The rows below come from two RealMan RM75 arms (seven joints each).
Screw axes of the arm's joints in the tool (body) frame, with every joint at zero. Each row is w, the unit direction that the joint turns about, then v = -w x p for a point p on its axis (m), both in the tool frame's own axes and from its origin. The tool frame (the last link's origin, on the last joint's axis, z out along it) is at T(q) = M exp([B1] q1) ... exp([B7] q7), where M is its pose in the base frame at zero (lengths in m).
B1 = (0, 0, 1, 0.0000, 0.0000, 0.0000)
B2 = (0, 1, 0, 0.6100, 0.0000, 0.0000)
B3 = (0, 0, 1, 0.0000, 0.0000, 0.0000)
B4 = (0, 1, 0, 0.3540, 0.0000, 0.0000)
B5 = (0, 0, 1, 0.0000, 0.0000, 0.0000)
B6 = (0, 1, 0, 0.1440, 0.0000, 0.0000)
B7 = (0, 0, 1, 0.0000, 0.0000, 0.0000)
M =
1 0 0 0.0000
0 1 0 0.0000
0 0 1 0.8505
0 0 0 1
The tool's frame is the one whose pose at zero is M.
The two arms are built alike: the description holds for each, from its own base.
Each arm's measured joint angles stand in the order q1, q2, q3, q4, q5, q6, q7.
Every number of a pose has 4 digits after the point. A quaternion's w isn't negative.
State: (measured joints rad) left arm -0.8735 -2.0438 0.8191 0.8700 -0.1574 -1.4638 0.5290; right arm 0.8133 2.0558 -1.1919 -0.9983 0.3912 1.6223 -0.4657
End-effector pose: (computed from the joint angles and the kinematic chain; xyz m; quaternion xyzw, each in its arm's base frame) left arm -0.2454 0.4091 0.0431 -0.7969 -0.5196 0.1865 0.2455; right arm 0.2045 0.3786 0.0050 -0.8444 0.4547 -0.2380 0.1535
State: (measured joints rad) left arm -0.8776 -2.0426 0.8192 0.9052 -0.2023 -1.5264 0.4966; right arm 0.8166 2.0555 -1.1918 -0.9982 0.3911 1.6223 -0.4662
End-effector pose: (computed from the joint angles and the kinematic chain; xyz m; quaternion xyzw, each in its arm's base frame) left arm -0.2333 0.4068 0.0448 -0.7961 -0.5346 0.1694 0.2273; right arm 0.2033 0.3794 0.0051 -0.8452 0.4532 -0.2378 0.1540
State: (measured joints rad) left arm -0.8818 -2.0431 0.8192 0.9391 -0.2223 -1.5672 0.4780; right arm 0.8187 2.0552 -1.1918 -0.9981 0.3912 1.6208 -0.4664
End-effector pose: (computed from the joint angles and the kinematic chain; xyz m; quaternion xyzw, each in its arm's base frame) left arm -0.2242 0.4062 0.0481 -0.7967 -0.5392 0.1608 0.2206; right arm 0.2026 0.3800 0.0052 -0.8458 0.4521 -0.2373 0.1549
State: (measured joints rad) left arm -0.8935 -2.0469 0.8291 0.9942 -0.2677 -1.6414 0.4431; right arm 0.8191 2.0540 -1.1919 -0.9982 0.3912 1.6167 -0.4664
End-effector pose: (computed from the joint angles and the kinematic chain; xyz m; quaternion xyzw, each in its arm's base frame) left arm -0.2049 0.4040 0.0504 -0.8016 -0.5432 0.1471 0.2018; right arm 0.2025 0.3809 0.0057 -0.8460 0.4514 -0.2363 0.1571
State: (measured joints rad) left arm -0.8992 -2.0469 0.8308 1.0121 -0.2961 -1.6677 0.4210; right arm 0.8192 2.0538 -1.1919 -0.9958 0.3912 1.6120 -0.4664
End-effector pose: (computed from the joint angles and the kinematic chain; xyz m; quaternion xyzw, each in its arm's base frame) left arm -0.1964 0.4034 0.0509 -0.8025 -0.5481 0.1364 0.1925; right arm 0.2029 0.3814 0.0055 -0.8460 0.4514 -0.2355 0.1583
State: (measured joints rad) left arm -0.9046 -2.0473 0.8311 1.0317 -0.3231 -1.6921 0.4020; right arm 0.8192 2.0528 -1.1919 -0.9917 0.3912 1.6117 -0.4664
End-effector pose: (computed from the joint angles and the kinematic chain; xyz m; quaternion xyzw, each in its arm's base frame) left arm -0.1879 0.4029 0.0519 -0.8041 -0.5511 0.1257 0.1842; right arm 0.2038 0.3812 0.0054 -0.8453 0.4525 -0.2365 0.1576
